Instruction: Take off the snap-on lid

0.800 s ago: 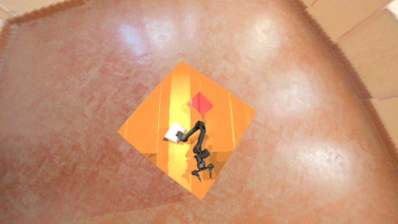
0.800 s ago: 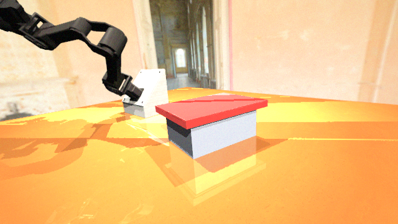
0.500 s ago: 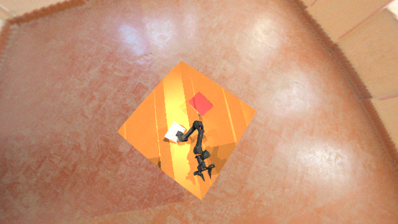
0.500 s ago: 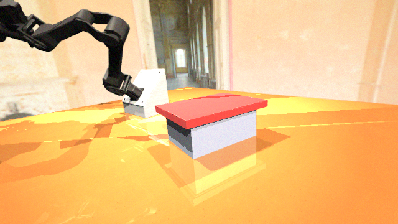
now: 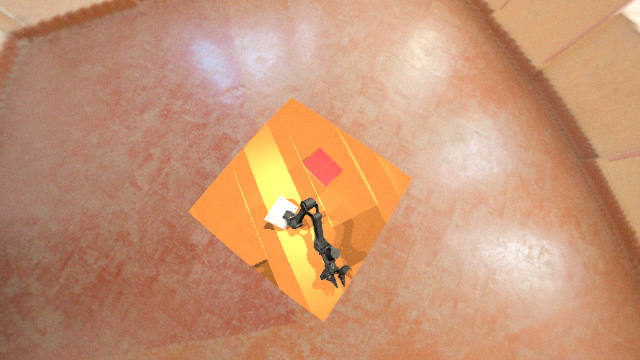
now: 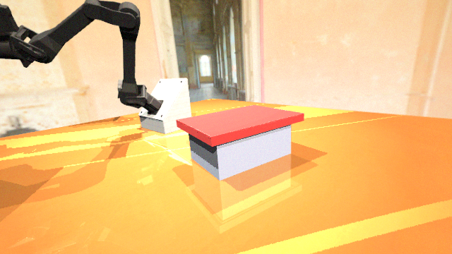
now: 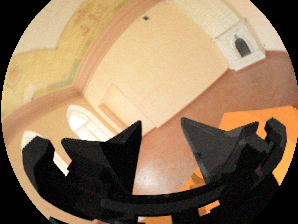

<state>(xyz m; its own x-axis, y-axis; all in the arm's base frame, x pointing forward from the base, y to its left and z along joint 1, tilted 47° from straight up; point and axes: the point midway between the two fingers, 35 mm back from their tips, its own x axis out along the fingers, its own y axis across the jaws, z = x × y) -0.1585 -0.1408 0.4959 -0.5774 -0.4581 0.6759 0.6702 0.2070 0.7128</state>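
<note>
The red lid lies 630 mm ahead of my gripper tip, 440 mm to the left of it and 220 mm below it. The rest, counted from my gripper tip: grey storage box 630 mm ahead, 440 mm to the left, 270 mm below.
</note>
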